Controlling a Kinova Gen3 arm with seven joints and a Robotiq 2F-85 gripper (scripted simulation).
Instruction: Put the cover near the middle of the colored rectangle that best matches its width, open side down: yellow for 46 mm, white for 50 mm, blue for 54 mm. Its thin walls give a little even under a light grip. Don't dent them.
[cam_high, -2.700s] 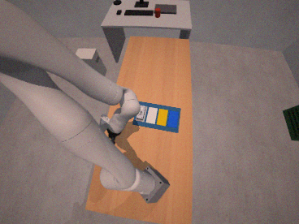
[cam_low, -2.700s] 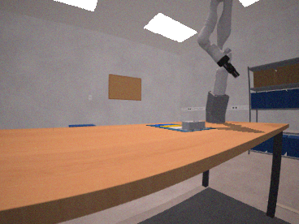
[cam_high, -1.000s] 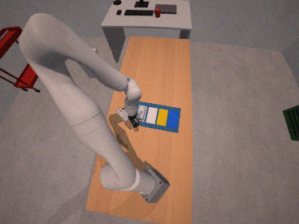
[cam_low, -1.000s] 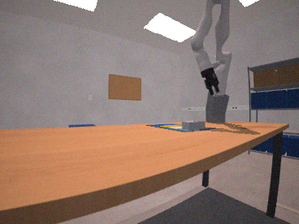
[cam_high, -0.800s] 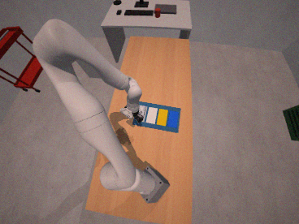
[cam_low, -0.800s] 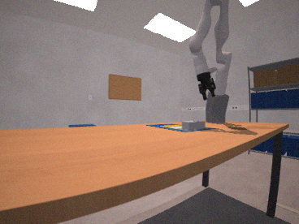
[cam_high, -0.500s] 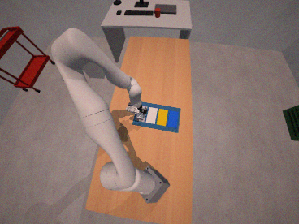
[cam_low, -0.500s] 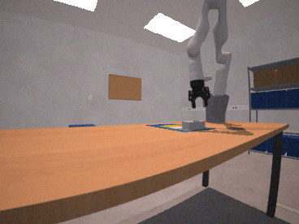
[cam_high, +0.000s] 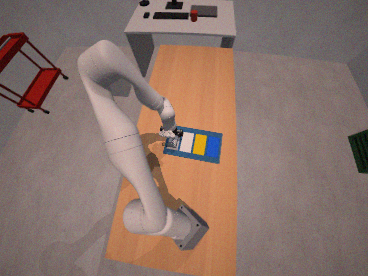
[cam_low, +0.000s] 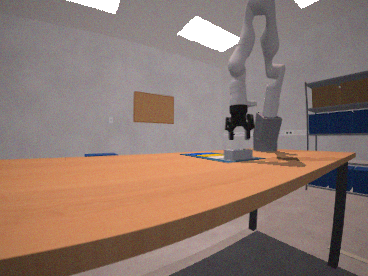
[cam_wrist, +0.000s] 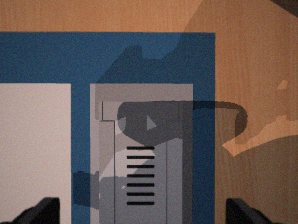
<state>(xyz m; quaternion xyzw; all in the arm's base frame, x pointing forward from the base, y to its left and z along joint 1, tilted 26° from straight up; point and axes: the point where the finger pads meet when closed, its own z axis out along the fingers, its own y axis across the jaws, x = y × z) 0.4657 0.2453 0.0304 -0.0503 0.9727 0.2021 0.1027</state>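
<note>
The cover lies 70 mm below my hand. Round my hand: dark blue mat: 60 mm ahead, 140 mm to the right, 90 mm below.
</note>
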